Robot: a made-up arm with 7 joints.
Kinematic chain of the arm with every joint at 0, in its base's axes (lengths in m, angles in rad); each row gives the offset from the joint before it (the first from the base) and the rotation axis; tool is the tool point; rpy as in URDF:
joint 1: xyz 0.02 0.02 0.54 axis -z
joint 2: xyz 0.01 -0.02 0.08 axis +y
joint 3: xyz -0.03 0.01 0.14 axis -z
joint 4: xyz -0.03 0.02 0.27 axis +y
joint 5: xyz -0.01 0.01 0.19 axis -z
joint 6: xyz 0 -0.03 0.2 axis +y
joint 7: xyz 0 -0.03 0.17 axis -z
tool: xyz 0.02 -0.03 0 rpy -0.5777 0.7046 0.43
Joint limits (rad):
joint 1: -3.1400..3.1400
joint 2: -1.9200..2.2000
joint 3: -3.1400..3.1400
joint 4: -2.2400..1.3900
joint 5: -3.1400..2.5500
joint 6: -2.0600..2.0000
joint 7: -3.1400..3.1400
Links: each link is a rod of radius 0.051 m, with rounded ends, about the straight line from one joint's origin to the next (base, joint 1, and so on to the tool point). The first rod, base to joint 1, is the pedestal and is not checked.
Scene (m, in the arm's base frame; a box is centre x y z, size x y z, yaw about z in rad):
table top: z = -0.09
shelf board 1: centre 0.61 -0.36 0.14 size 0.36 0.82 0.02 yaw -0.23
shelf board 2: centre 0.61 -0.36 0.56 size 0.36 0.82 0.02 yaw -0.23
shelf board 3: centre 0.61 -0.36 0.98 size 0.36 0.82 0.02 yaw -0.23
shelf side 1: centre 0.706 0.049 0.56 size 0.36 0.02 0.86 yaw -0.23
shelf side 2: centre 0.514 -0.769 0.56 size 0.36 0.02 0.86 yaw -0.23
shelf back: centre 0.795 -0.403 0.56 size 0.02 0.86 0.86 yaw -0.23
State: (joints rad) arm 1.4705 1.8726 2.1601 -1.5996 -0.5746 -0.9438 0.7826
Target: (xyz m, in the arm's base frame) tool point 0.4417 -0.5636 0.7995
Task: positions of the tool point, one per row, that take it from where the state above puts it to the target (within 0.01 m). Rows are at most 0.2 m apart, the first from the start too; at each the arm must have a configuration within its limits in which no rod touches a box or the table.
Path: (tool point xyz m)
1: 0.4047 -0.1749 0.3725
2: 0.2779 -0.1412 0.3832
3: 0.3208 -0.2517 0.4447
4: 0.3292 -0.3607 0.5405
5: 0.2987 -0.4528 0.6626
6: 0.2306 -0.5142 0.7995
7: 0.3351 -0.5484 0.7983
8: 0.4417 -0.5636 0.7995

